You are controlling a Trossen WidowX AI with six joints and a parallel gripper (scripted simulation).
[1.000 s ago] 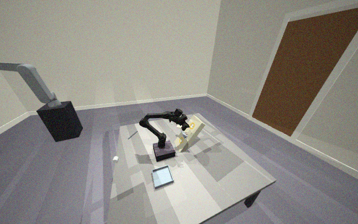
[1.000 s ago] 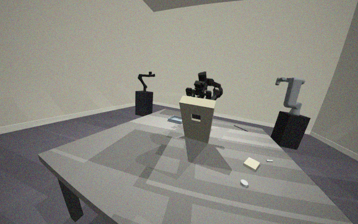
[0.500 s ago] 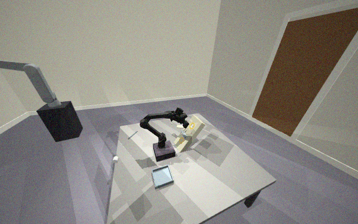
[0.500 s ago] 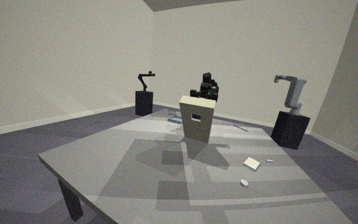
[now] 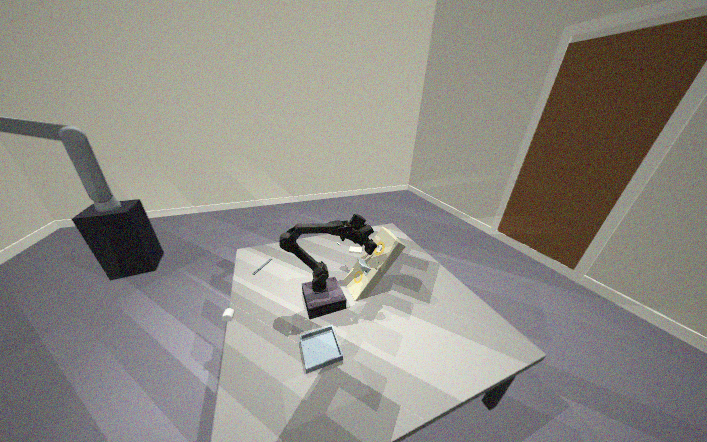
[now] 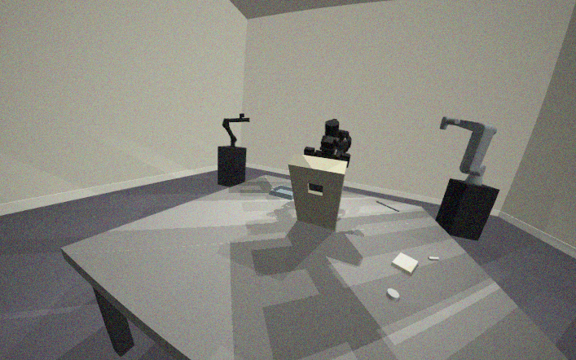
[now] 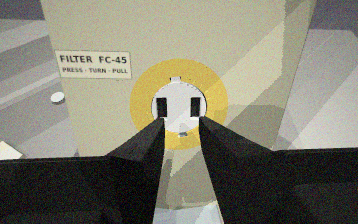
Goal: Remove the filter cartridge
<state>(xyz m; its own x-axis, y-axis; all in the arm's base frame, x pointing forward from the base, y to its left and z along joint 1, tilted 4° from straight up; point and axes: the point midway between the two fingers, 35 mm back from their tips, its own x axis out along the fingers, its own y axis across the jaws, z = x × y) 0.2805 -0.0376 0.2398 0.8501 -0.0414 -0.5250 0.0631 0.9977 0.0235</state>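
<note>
Now: gripper tip 4 cm short of the white round filter cartridge and 3 cm above it. Round my gripper tip: cream block 7 cm ahead, 35 cm to the left, 27 cm below; cream service panel 1 cm behind, 11 cm below; blue-grey tray 41 cm behind, 25 cm to the right, 26 cm below.
</note>
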